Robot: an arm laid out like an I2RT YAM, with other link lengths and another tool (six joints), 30 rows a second.
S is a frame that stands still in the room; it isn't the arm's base.
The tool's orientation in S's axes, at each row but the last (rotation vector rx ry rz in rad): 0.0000 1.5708 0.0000; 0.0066 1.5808 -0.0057; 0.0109 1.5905 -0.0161; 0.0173 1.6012 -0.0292; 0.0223 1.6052 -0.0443; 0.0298 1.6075 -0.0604; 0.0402 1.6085 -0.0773; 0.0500 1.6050 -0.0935; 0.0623 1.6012 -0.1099; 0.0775 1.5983 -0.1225; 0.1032 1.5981 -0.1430; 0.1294 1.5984 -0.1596
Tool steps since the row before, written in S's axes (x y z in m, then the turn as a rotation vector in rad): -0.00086 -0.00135 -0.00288 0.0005 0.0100 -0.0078; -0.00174 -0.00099 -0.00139 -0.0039 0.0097 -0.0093; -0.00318 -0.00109 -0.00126 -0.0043 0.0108 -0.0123; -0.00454 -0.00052 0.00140 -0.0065 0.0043 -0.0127; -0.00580 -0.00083 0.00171 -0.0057 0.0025 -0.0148; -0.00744 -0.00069 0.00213 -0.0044 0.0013 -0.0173; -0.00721 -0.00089 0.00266 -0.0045 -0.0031 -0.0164; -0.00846 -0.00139 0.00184 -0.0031 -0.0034 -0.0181; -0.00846 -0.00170 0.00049 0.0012 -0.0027 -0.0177; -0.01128 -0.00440 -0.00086 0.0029 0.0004 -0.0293; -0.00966 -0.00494 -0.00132 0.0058 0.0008 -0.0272; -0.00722 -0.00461 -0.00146 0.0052 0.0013 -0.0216
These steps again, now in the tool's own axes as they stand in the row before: 0.00288 -0.00135 -0.00086 0.0078 0.0100 0.0005; 0.00141 -0.00100 -0.00172 0.0093 0.0097 -0.0039; 0.00133 -0.00114 -0.00314 0.0123 0.0108 -0.0042; -0.00126 -0.00066 -0.00456 0.0129 0.0042 -0.0062; -0.00150 -0.00110 -0.00581 0.0150 0.0025 -0.0053; -0.00183 -0.00115 -0.00746 0.0174 0.0014 -0.0038; -0.00235 -0.00149 -0.00722 0.0166 -0.0030 -0.0036; -0.00149 -0.00220 -0.00836 0.0183 -0.0031 -0.0022; -0.00016 -0.00262 -0.00823 0.0177 -0.0020 0.0020; 0.00133 -0.00576 -0.01060 0.0292 0.0017 0.0036; 0.00175 -0.00634 -0.00873 0.0270 0.0024 0.0064; 0.00178 -0.00581 -0.00621 0.0214 0.0027 0.0055
